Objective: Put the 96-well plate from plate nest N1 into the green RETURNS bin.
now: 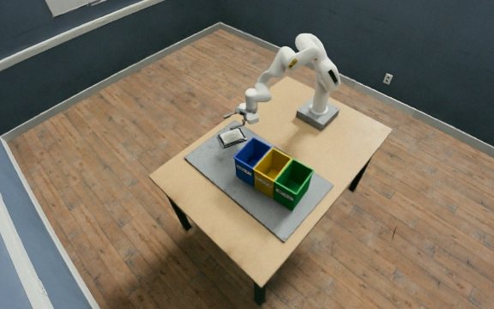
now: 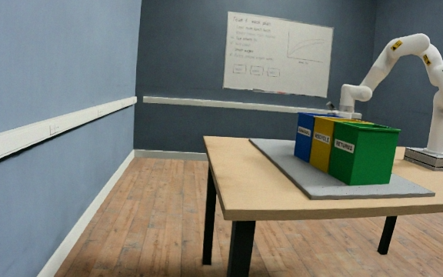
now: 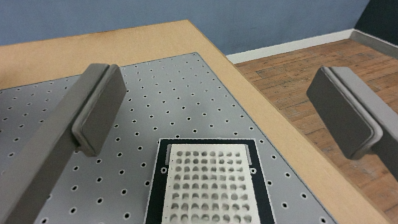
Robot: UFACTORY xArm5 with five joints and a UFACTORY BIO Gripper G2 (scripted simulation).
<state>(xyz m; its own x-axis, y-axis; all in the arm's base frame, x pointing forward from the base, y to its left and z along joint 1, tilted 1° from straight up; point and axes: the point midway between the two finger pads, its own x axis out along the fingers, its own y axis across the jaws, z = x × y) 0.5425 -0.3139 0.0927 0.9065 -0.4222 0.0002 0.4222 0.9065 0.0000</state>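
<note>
Now: hand 120 mm above the white 96-well plate. Round my hand: blue bin (120 mm ahead, 280 mm to the left, 50 mm below); yellow bin (110 mm ahead, 410 mm to the left, 50 mm below); dark plate nest N1 (140 mm below).
</note>
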